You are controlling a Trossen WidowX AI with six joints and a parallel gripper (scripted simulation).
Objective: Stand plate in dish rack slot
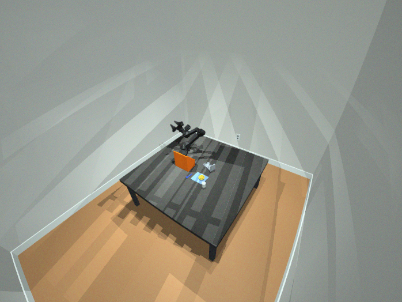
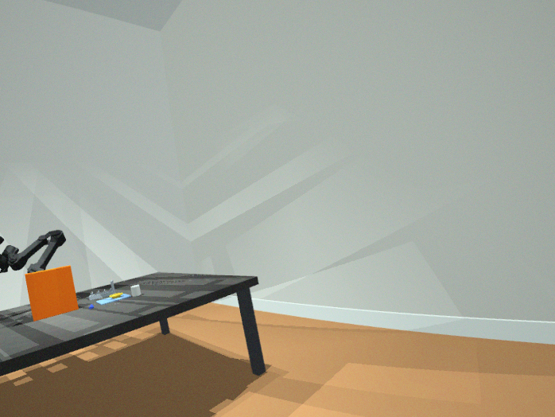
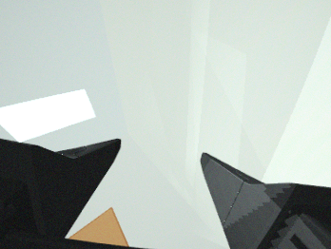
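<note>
My gripper tip is now 56 cm short of the yellow plate, 41 cm above it and 27 cm to the left of it. Also, from my gripper tip: blue utensil 42 cm below, 42 cm ahead, 32 cm to the right; light blue mat 54 cm ahead, 42 cm below, 28 cm to the right; grey dish rack 55 cm ahead, 40 cm below, 7 cm to the right.
</note>
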